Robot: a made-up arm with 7 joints. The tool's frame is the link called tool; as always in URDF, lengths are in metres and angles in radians.
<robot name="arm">
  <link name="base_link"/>
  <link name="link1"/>
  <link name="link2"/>
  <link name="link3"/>
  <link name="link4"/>
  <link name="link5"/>
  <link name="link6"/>
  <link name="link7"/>
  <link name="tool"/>
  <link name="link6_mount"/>
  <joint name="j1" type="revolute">
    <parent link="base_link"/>
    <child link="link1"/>
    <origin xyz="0 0 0.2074"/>
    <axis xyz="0 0 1"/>
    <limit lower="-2.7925" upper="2.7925" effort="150" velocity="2.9"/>
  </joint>
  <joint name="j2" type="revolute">
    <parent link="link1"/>
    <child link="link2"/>
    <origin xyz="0 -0.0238 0.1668" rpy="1.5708 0 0"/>
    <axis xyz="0 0 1"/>
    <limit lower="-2.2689" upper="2.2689" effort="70" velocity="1.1"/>
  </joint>
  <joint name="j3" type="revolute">
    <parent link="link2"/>
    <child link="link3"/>
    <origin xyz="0 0.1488 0.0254" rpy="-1.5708 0 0"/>
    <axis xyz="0 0 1"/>
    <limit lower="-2.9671" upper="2.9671" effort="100" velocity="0.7"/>
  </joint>
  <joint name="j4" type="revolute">
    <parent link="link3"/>
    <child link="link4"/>
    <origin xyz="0.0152 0.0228 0.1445" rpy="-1.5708 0 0"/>
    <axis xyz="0 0 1"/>
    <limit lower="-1.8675" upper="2.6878" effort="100" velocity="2.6"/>
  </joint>
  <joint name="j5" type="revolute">
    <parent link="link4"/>
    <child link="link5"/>
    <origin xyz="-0.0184 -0.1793 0.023" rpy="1.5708 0 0"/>
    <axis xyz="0 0 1"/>
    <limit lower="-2.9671" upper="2.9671" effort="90" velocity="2.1"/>
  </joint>
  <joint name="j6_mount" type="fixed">
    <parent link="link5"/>
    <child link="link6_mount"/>
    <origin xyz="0 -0.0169 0.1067"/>
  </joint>
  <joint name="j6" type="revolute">
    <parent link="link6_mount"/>
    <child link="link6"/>
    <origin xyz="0 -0.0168 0.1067" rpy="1.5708 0 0"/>
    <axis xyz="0 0 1"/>
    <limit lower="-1.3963" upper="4.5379" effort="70" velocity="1.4"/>
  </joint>
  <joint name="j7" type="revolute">
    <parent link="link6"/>
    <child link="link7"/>
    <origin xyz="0.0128 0.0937 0.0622" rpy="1.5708 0 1.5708"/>
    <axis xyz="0 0 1"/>
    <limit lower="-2.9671" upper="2.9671" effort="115" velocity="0.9"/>
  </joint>
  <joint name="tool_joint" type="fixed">
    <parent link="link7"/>
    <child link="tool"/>
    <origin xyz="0 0 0"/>
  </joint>
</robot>
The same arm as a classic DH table. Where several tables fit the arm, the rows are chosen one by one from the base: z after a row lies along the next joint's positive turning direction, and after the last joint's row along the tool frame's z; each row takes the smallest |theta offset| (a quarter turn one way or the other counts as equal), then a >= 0, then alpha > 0; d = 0 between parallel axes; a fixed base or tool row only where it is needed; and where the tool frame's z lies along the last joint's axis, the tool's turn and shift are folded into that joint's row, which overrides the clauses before.
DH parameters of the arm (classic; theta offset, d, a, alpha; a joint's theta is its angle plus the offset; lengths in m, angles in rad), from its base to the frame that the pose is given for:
j1: 0.0000 0.3742 0.0000 1.5708
j2: 0.0000 0.0492 0.0000 -1.5708
j3: 0.0000 0.2933 0.0152 -1.5708
j4: 0.0000 0.0458 -0.0184 1.5708
j5: 0.0000 0.3927 0.0000 1.5708
j6: 1.5708 0.0959 0.0937 1.5708
j7: 0.0000 0.0128 0.0000 0.0000
Joint limits (rad, base to tool): -2.7925..2.7925 -2.2689..2.2689 -2.9671..2.9671 -1.8675..2.6878 -2.9671..2.9671 -1.3963..4.5379 -2.9671..2.9671

